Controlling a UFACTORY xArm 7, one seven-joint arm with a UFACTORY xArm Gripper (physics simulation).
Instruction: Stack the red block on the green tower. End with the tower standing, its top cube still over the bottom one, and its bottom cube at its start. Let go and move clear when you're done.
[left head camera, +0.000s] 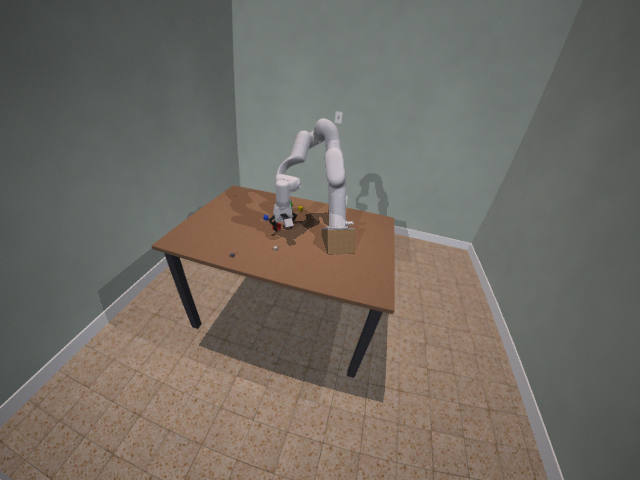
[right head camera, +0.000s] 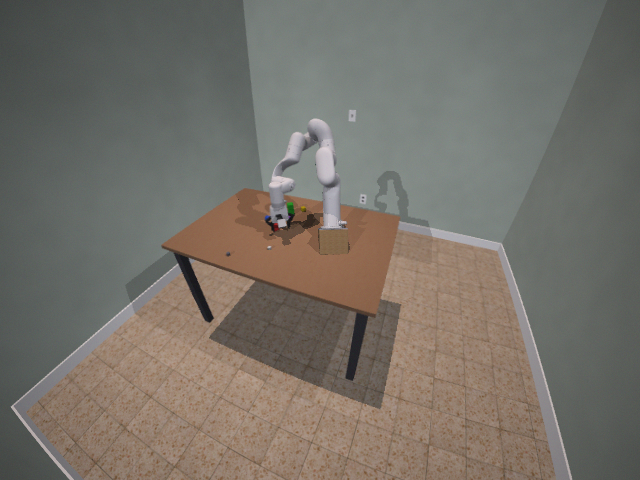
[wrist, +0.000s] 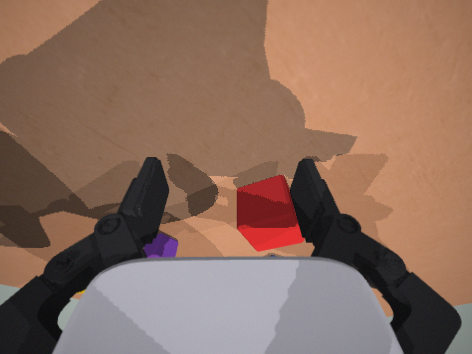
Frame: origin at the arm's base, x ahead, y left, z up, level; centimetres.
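Seen in the pictures: gripper, fingertip midpoint: (left head camera: 283, 229) (right head camera: 281, 229) (wrist: 230, 174); arm's base, link origin: (left head camera: 337, 228) (right head camera: 332, 228).
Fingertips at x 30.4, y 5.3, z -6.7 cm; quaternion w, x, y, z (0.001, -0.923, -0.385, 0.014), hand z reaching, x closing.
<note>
Offsets run from my fingertips to a thing's top centre.
The red block {dz +2.7, dx +4.3, dy -0.1 cm} (left head camera: 279, 226) (right head camera: 275, 226) (wrist: 267, 210) sits on the table. In the wrist view it lies between my spread fingers, close beside the right one. My gripper (left head camera: 283, 227) (right head camera: 279, 227) (wrist: 230, 174) is open, low over the block, and holds nothing. The green tower {dz +6.4, dx +5.8, dy -20.5 cm} (left head camera: 291, 204) (right head camera: 290, 208) stands upright behind the gripper. It is partly hidden by the arm in the left head view, and it does not show in the wrist view.
A blue block {dz +1.6, dx +15.0, dy -7.1 cm} (left head camera: 266, 217) (right head camera: 267, 218) lies left of the gripper. A purple block {dz +1.5, dx +2.8, dy -12.8 cm} (wrist: 162, 245) is partly behind the left finger. A yellow block {dz +1.7, dx +0.1, dy -27.7 cm} (left head camera: 300, 208) (right head camera: 303, 209) lies right of the tower. Small dark {dz +0.6, dx +13.4, dy +31.6 cm} (left head camera: 232, 254) and pale {dz +0.6, dx -3.6, dy +17.5 cm} (left head camera: 275, 248) objects lie nearer the front edge. A tan panel (left head camera: 341, 241) stands by the arm base.
</note>
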